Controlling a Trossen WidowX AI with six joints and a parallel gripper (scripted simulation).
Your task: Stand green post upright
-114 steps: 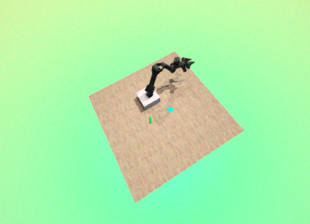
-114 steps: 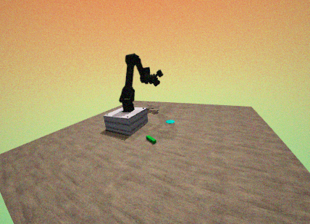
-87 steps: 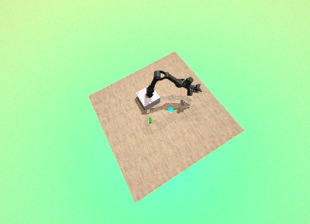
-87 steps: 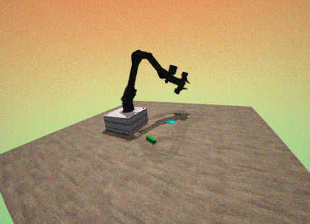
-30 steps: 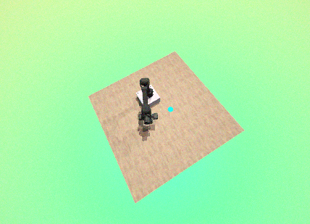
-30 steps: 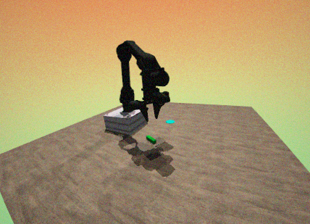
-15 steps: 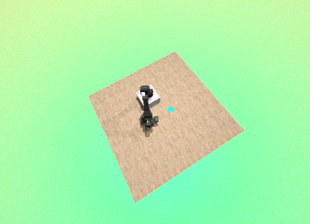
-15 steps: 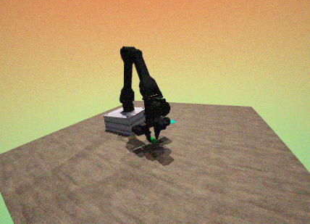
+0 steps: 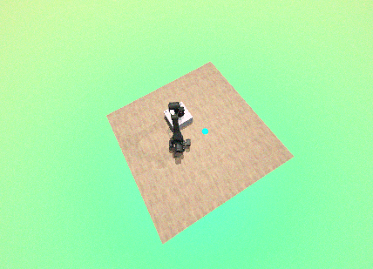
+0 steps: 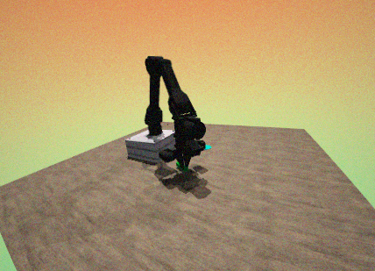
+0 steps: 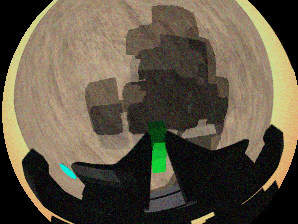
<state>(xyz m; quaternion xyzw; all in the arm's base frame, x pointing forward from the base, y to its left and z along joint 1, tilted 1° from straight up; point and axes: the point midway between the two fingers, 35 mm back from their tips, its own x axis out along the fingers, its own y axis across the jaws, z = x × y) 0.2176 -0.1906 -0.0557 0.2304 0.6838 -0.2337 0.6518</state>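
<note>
The cyan circle lies 27 cm to the left of my gripper tip, 5 cm ahead of it and 1 cm below it. Also, from my gripper tip: green post (2 cm behind, 1 cm to the left).
</note>
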